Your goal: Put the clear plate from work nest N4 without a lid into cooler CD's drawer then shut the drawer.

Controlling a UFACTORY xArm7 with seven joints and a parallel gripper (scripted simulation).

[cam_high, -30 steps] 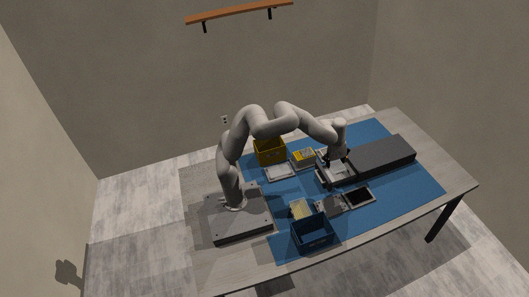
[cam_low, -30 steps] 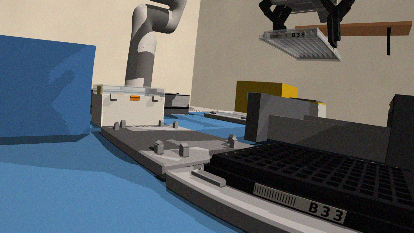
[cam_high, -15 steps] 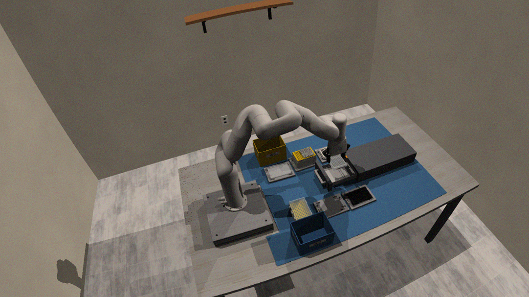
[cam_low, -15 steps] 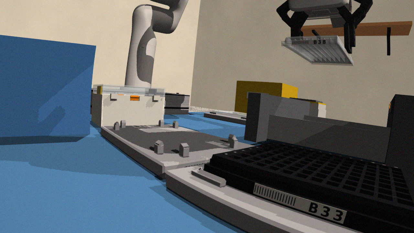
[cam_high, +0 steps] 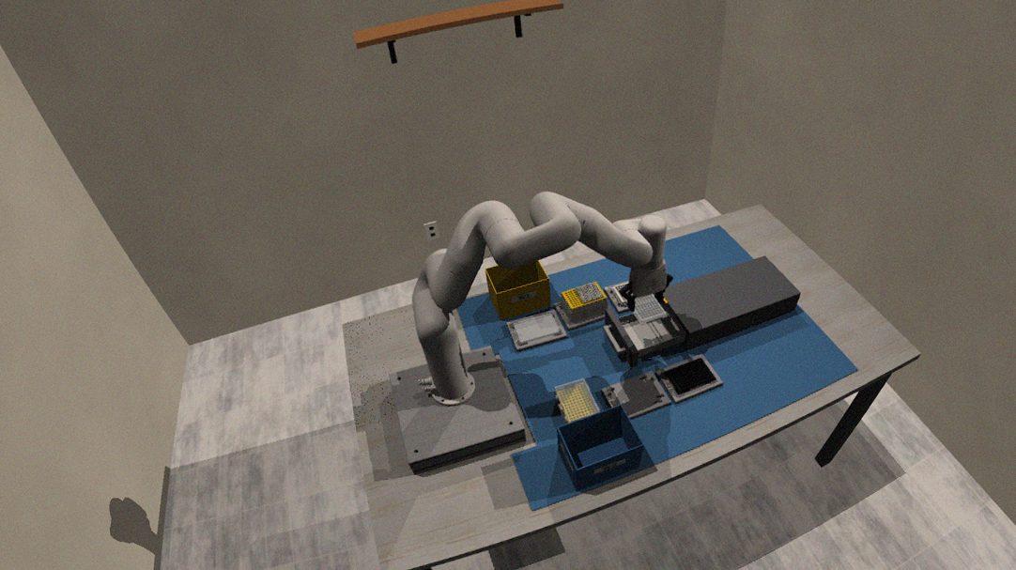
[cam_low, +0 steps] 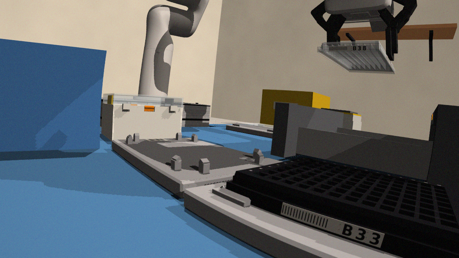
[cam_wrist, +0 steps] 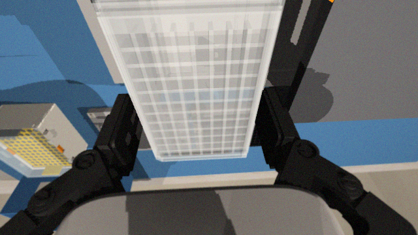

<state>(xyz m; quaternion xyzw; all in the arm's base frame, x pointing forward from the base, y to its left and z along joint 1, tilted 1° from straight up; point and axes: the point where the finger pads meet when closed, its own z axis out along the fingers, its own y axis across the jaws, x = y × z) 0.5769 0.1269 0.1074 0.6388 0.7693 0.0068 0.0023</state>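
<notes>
Now: the grey drawer 14 cm below my hand, 3 cm ahead of it and 1 cm to the left of it. Also, from my hand: grey work nest (21 cm to the right, 15 cm below, 7 cm behind); then black plate b33 (18 cm to the right, 14 cm below, 10 cm ahead); then clear plate (1 cm below).
</notes>
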